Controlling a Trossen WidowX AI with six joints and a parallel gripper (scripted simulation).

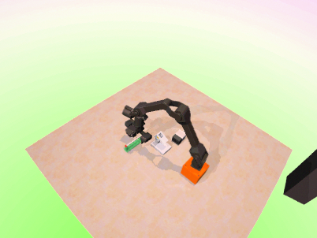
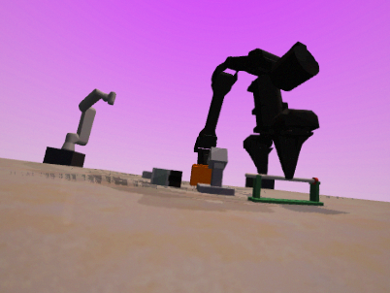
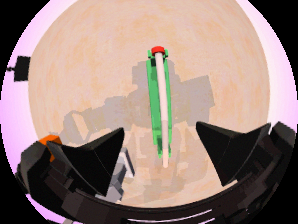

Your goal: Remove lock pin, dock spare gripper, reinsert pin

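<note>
Right now the green cradle is 10 mm ahead of my gripper tip, 20 mm to the left of it and 20 mm below it. Also, from my gripper tip: spare gripper: 210 mm behind, 190 mm to the right, 20 mm below; grey mount: 130 mm behind, 70 mm to the right, 10 mm above.
</note>
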